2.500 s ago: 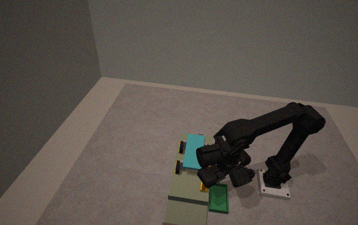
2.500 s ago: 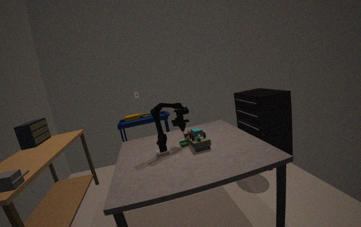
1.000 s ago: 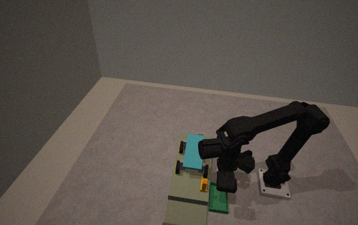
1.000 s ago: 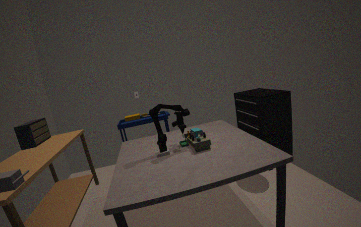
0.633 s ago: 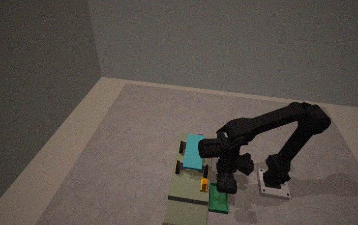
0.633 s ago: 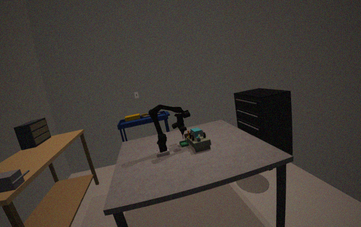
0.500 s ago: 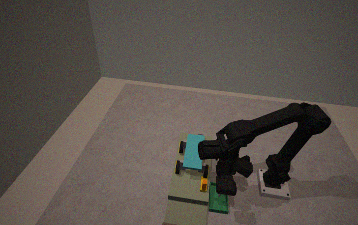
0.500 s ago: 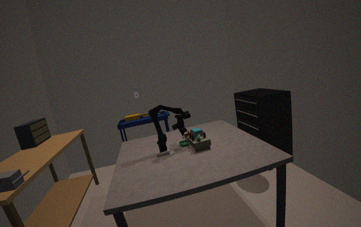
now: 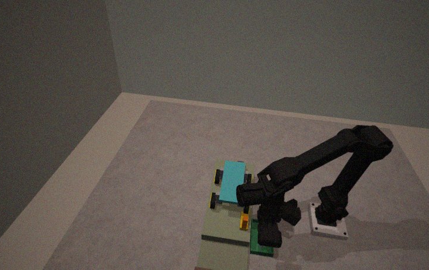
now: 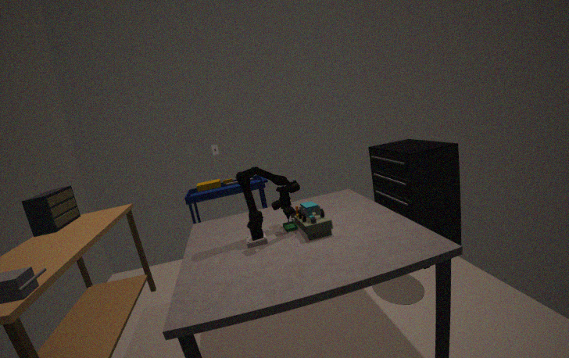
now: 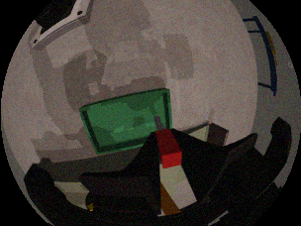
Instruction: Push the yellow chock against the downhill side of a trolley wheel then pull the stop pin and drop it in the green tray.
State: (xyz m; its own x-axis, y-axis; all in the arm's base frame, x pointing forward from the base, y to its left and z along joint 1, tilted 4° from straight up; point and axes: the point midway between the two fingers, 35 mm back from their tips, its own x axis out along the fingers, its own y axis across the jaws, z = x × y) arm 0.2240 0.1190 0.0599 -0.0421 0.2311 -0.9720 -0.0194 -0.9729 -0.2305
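The green tray lies 30 mm to the right of my gripper tip and 60 mm below it. From my gripper tip the other things lie so: lower ramp step 120 mm ahead, 60 mm to the left, 60 mm below; yellow chock 60 mm ahead, 40 mm to the right, 20 mm above; red-headed stop pin right at my gripper tip.
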